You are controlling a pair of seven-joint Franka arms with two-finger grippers.
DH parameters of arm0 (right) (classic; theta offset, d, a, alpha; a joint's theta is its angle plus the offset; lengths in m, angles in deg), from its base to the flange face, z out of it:
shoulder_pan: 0 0.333 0 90
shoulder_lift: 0 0 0 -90
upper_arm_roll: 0 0.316 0.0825 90
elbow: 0 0 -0.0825 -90
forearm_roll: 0 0.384 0 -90
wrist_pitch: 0 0 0.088 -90
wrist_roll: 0 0.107 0 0
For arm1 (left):
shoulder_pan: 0 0.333 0 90
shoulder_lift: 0 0 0 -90
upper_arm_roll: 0 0.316 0.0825 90
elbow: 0 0 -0.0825 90
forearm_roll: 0 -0.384 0 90
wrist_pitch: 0 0 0.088 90
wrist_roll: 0 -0.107 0 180
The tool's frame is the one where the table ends.
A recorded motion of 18 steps. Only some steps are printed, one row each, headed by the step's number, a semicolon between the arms.
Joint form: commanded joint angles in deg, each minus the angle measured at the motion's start. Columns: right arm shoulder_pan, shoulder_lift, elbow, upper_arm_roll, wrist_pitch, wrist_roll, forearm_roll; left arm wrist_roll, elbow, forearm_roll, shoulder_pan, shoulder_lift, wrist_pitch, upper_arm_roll.
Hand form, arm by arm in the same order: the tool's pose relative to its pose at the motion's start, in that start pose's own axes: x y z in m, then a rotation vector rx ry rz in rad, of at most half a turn. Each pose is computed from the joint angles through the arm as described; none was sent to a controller.
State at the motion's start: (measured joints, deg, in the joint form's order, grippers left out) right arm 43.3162 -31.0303 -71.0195 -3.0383 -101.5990 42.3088 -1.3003; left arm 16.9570 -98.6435 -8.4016 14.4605 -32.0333 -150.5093 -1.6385
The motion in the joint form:
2: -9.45 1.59 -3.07 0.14 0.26 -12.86 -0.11; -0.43 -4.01 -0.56 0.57 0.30 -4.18 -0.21
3: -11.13 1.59 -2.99 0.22 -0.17 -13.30 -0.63; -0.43 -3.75 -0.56 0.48 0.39 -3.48 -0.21
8: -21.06 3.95 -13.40 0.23 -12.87 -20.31 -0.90; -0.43 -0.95 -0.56 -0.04 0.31 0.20 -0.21
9: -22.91 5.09 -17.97 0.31 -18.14 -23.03 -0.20; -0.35 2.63 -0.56 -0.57 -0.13 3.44 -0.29
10: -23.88 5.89 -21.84 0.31 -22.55 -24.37 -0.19; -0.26 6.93 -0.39 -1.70 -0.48 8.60 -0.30
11: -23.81 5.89 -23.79 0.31 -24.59 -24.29 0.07; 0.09 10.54 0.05 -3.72 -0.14 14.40 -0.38
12: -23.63 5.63 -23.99 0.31 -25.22 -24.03 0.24; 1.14 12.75 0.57 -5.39 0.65 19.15 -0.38
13: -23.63 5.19 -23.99 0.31 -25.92 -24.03 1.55; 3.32 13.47 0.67 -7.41 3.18 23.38 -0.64
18: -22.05 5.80 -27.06 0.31 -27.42 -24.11 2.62; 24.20 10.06 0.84 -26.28 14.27 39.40 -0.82
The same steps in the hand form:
2: 0.0627 0.0980 0.0122 -0.0189 -0.0337 -0.0621; -0.0189 -0.0050 0.0140 -0.0059 0.0071 0.0137
3: 0.0745 0.1150 0.0119 -0.0216 -0.0234 -0.0437; -0.0180 -0.0041 0.0125 -0.0038 0.0015 0.0148
8: 0.1214 0.2260 0.0565 0.0071 0.0418 0.0012; -0.0061 0.0021 0.0023 0.0044 -0.0132 0.0199
9: 0.1225 0.2475 0.0732 0.0280 0.0665 -0.0113; 0.0095 0.0101 -0.0101 0.0077 -0.0135 0.0235
10: 0.1198 0.2602 0.0889 0.0349 0.0881 -0.0185; 0.0245 0.0240 -0.0267 0.0141 -0.0323 0.0319
11: 0.1157 0.2600 0.1014 0.0396 0.0882 -0.0166; 0.0324 0.0487 -0.0484 0.0150 -0.0625 0.0477
12: 0.1153 0.2576 0.1050 0.0432 0.0902 -0.0138; 0.0347 0.0677 -0.0683 0.0160 -0.0918 0.0459
13: 0.1162 0.2562 0.1090 0.0623 0.0885 -0.0011; 0.0320 0.0918 -0.1012 0.0149 -0.1066 0.0391
18: 0.1001 0.2412 0.1232 0.0732 0.0678 -0.0187; -0.0847 0.2667 -0.2244 0.0419 -0.2194 -0.0110

